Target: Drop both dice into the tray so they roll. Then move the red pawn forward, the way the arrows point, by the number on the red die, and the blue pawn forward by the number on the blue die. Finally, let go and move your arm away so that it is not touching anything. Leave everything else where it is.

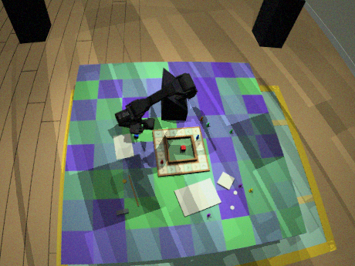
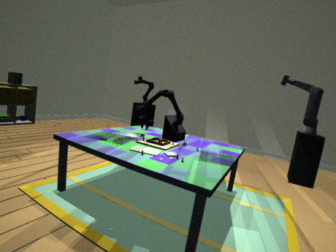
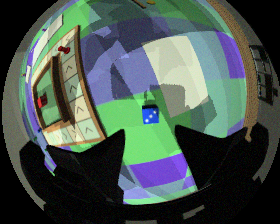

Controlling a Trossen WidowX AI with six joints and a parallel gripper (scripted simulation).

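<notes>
My gripper tip is now 18 cm short of the red pawn, 13 cm to the right of it and 4 cm above it. From my gripper tip the other things lie so: green tray: 24 cm to the left, 10 cm ahead, 6 cm below; thin stick: 32 cm ahead, 7 cm below, 4 cm to the right; white card: 8 cm to the right, 7 cm below, 6 cm ahead.
</notes>
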